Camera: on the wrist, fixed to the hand. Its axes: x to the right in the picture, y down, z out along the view.
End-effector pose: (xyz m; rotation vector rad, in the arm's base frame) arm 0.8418 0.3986 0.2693 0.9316 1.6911 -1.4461
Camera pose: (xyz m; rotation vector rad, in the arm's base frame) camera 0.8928 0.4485 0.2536 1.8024 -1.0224 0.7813
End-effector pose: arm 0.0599 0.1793 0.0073 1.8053 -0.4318 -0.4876
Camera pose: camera 0.0747 0.2033 0.0748 -0.3348 -2.1607 1.9321
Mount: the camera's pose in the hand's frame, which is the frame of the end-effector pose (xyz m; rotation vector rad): -0.0074 0.0576 -0.0444 -0.3801 -0.2520 -3.0576
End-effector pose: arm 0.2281 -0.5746 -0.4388 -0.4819 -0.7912 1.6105
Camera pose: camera 0.2208 -0.5747 -0.5115 0.7163 -0.7914 -1.3629
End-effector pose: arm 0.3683 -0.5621 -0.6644 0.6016 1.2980 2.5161
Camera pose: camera 0.3525 -0.6299 -0.6421 -0.7810 0.2037 -0.1283
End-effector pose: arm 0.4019 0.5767 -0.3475 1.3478 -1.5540 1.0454
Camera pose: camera 0.3479 0.6259 -0.3443 1.5089 1.0670 -1.2678
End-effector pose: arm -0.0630 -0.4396 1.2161 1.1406 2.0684 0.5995
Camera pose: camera -0.0625 -0.4196 1.2864 -2.0671 1.0276 -0.7059
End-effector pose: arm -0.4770 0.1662 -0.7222 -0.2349 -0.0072 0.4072
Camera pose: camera -0.5040 0.2047 -0.7782 -0.2851 -0.6097 -2.6354
